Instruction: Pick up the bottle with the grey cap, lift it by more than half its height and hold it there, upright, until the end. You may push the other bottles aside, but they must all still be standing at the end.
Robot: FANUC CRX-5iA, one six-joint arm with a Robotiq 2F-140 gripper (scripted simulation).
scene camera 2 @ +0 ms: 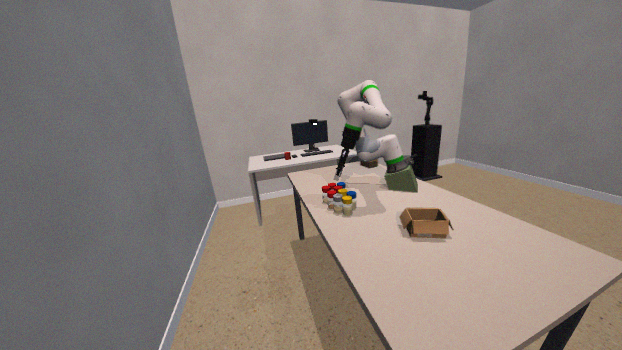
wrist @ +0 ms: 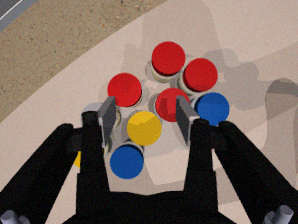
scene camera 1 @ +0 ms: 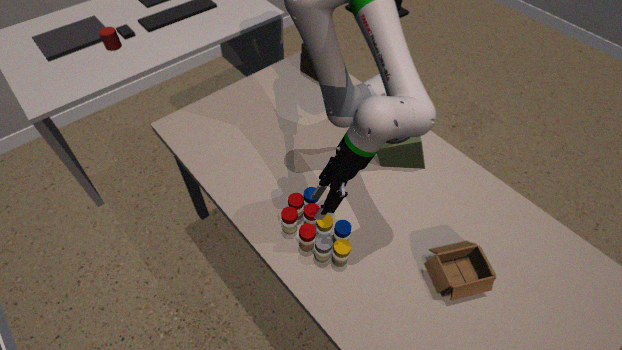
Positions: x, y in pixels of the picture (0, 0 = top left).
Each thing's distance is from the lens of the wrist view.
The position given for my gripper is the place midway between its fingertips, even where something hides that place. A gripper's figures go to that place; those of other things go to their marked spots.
my gripper point(wrist: 145, 107): 0.20 m
red-capped bottle point(wrist: 128, 92): 0.28 m
